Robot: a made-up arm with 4 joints.
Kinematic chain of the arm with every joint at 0, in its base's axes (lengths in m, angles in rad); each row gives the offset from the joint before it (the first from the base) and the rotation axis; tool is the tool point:
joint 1: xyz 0 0 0.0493 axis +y
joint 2: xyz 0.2 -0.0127 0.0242 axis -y
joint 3: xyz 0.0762 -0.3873 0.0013 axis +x
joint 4: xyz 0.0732 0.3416 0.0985 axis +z
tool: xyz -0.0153 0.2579 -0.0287
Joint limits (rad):
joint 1: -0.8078..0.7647
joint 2: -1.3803..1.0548
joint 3: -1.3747..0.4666
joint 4: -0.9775..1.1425
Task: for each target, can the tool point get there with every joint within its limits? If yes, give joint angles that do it. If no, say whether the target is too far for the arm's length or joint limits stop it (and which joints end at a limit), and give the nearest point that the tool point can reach.
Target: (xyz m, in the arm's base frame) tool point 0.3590 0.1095 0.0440
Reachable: yes | joints 0.4491 -0.9069 0.2025 0.6687
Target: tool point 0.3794 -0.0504 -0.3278
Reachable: yes | joints -0.4302 -0.6275 -1.0180 -0.6734
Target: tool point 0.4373 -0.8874 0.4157
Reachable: no: joint limits stop it (at a limit: joint 1, joint 2, joint 3, joint 4) | nearest point 0.5412 -0.2468 0.2413 | short by 0.672 m
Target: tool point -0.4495 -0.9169 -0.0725
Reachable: no: joint limits stop it (at a limit: joint 1, joint 2, joint 3, joint 4) | nearest point -0.4296 -0.2344 -0.1120 | short by 0.684 m
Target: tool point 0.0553 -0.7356 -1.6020
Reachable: no: too far | nearest point 0.1192 -0.2222 -0.6771 | short by 1.060 m
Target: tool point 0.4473 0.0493 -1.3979
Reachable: no: too far | nearest point 0.2880 -0.2005 -0.6599 | short by 0.795 m
